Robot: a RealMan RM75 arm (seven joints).
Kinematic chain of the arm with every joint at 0, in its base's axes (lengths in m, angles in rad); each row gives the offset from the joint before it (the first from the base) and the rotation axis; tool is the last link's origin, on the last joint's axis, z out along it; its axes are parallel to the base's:
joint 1: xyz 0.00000 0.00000 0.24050 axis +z
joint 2: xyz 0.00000 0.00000 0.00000 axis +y
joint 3: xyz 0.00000 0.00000 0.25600 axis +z
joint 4: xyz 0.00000 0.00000 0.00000 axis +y
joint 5: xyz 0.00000 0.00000 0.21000 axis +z
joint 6: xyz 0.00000 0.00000 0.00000 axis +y
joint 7: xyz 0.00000 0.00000 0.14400 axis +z
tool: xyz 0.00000 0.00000 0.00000
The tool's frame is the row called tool.
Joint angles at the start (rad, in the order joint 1, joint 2, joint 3, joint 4, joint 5, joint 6, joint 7):
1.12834, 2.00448, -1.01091, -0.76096, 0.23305, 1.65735, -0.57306
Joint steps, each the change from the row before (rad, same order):
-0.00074, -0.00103, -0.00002, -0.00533, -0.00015, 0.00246, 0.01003
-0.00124, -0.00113, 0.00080, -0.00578, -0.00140, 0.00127, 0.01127
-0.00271, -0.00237, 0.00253, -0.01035, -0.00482, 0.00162, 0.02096
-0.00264, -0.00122, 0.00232, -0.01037, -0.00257, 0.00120, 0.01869
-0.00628, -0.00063, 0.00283, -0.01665, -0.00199, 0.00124, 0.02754
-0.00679, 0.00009, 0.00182, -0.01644, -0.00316, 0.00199, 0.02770
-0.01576, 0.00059, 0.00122, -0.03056, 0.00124, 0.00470, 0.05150
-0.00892, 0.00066, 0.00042, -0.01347, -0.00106, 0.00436, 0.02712
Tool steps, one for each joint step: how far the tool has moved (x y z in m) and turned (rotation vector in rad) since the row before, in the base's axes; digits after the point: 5 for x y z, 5 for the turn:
-0.00046, 0.00031, 0.00118, 0.00840, 0.00005, -0.00612
-0.00019, 0.00050, 0.00142, 0.01102, -0.00026, -0.00693
0.00015, 0.00103, 0.00296, 0.02194, -0.00176, -0.01368
-0.00025, 0.00082, 0.00226, 0.01942, 0.00082, -0.01135
0.00010, 0.00076, 0.00283, 0.02830, 0.00338, -0.01743
0.00044, 0.00038, 0.00256, 0.02690, 0.00185, -0.01837
0.00133, -0.00024, 0.00388, 0.04650, 0.00913, -0.03648
0.00162, -0.00082, 0.00167, 0.02126, 0.00290, -0.02307

